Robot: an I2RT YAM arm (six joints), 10 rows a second.
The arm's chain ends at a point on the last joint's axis. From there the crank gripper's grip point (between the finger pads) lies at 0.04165 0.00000 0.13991 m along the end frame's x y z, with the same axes.
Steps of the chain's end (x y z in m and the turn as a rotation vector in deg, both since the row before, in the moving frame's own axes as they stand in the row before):
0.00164, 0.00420, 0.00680, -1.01, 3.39, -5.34
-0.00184, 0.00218, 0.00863, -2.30, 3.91, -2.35
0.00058, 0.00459, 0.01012, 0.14, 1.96, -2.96
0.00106, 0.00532, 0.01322, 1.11, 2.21, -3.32
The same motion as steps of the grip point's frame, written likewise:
0.00976, 0.00238, 0.00411, -1.01, 3.39, -5.34
0.00768, 0.00583, 0.00539, -2.30, 3.91, -2.35
0.00527, 0.00198, 0.00861, 0.14, 1.96, -2.96
0.00627, 0.00006, 0.01146, 1.11, 2.21, -3.32

